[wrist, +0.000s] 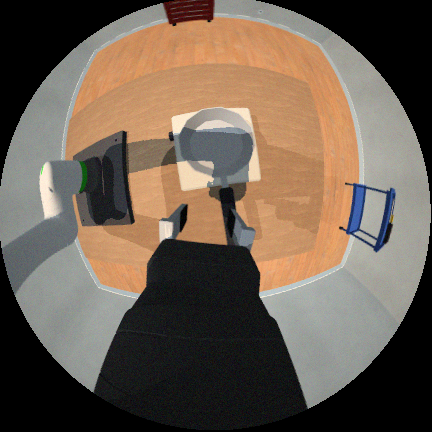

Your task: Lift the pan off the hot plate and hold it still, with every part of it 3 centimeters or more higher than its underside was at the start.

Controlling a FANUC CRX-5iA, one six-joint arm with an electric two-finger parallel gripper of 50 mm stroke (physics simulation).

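Places are measured from the arm's base along level axes (x ahead, y left, z up), in millimetres.
Pixels of known places: gripper, between the fingertips: [207,214]; arm's base, origin of its link: [89,175].
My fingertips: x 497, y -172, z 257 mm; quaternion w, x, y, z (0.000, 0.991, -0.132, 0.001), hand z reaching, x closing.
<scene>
For each thing: its top centre in the pictures, then the offset to it from my fingertips. "spot": a spot on its surface instead.
- square cream hot plate, a spot on its surface: [192,181] spot: dz -221, dx -40, dy +37 mm
- small dark knob, centre of its top: [170,134] dz -234, dx -87, dy +195 mm
A round grey pan [217,145] stands on the square cream hot plate [192,181] near the middle of the wrist view. Its black handle [227,200] points toward the gripper, and its far end passes beside or behind the right finger. My gripper [207,214] is open, with its two fingers wide apart and nothing held. The handle shows close to the right finger's inner side, away from the middle of the gap; I cannot tell the height between them. A shadow lies over the pan.
The robot's base plate [128,185] and white arm [60,200] are at the left. The hot plate has a small dark knob [171,136] on its left side. A blue cart [356,209] stands at the right, and a dark red slatted object [190,11] at the top.
</scene>
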